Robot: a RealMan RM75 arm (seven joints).
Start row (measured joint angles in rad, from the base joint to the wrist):
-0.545, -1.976, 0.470, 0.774, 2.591, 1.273, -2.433
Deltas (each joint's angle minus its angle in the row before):
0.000, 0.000, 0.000, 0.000, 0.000, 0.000, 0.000
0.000, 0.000, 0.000, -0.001, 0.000, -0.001, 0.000
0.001, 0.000, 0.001, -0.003, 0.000, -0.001, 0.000
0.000, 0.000, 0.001, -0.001, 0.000, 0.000, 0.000
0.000, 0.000, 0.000, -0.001, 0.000, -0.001, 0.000
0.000, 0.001, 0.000, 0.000, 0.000, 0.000, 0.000
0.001, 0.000, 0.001, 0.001, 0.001, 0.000, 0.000
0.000, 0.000, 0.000, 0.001, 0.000, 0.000, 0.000
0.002, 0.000, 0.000, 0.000, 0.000, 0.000, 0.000
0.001, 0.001, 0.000, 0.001, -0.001, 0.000, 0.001
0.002, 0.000, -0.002, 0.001, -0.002, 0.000, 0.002
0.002, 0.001, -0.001, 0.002, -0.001, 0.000, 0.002
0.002, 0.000, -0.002, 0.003, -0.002, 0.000, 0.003
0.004, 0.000, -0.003, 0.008, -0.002, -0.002, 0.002
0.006, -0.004, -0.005, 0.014, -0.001, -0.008, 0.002
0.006, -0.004, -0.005, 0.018, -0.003, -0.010, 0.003
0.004, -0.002, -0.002, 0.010, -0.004, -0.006, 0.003
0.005, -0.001, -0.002, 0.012, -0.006, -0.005, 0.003
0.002, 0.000, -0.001, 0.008, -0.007, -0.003, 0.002
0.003, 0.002, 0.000, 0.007, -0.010, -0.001, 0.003
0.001, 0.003, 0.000, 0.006, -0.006, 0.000, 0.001
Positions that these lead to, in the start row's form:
-0.545, -1.976, 0.470, 0.774, 2.591, 1.273, -2.433
-0.545, -1.976, 0.470, 0.773, 2.591, 1.272, -2.433
-0.544, -1.976, 0.471, 0.770, 2.591, 1.271, -2.433
-0.544, -1.976, 0.472, 0.769, 2.591, 1.271, -2.433
-0.544, -1.976, 0.472, 0.768, 2.591, 1.270, -2.433
-0.544, -1.975, 0.472, 0.768, 2.591, 1.270, -2.433
-0.543, -1.975, 0.473, 0.769, 2.592, 1.270, -2.433
-0.543, -1.975, 0.473, 0.770, 2.592, 1.270, -2.433
-0.541, -1.975, 0.473, 0.770, 2.592, 1.270, -2.433
-0.540, -1.974, 0.473, 0.771, 2.591, 1.270, -2.432
-0.538, -1.974, 0.471, 0.772, 2.589, 1.270, -2.430
-0.536, -1.973, 0.470, 0.774, 2.588, 1.270, -2.428
-0.534, -1.973, 0.468, 0.777, 2.586, 1.270, -2.425
-0.530, -1.973, 0.465, 0.785, 2.584, 1.268, -2.423
-0.524, -1.977, 0.460, 0.799, 2.583, 1.260, -2.421
-0.518, -1.981, 0.455, 0.817, 2.580, 1.250, -2.418
-0.514, -1.983, 0.453, 0.827, 2.576, 1.244, -2.415
-0.509, -1.984, 0.451, 0.839, 2.570, 1.239, -2.412
-0.507, -1.984, 0.450, 0.847, 2.563, 1.236, -2.410
-0.504, -1.982, 0.450, 0.854, 2.553, 1.235, -2.407
-0.503, -1.979, 0.450, 0.860, 2.547, 1.235, -2.406

